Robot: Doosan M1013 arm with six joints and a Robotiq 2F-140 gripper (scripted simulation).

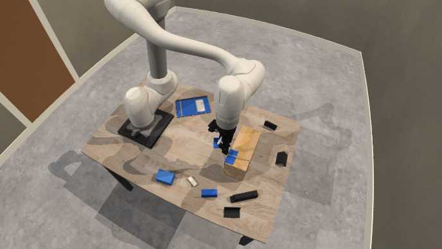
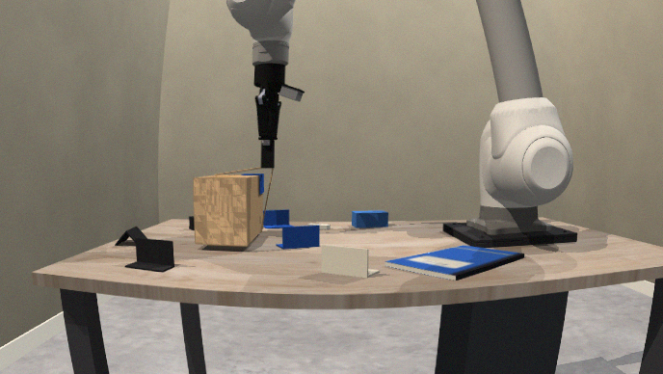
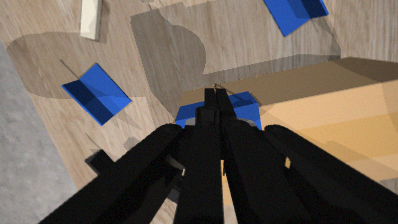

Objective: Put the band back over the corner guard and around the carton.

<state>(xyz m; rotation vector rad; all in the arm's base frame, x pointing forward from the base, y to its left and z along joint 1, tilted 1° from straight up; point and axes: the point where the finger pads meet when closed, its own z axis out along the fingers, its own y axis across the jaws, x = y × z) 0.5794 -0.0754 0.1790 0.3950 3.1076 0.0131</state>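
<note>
My gripper is now 3 cm short of the blue corner guard and 6 cm above it. From my hand the other things lie so: tan carton 7 cm ahead, 8 cm to the left, 12 cm below; then blue block 26 cm behind, 19 cm to the right, 17 cm below.
</note>
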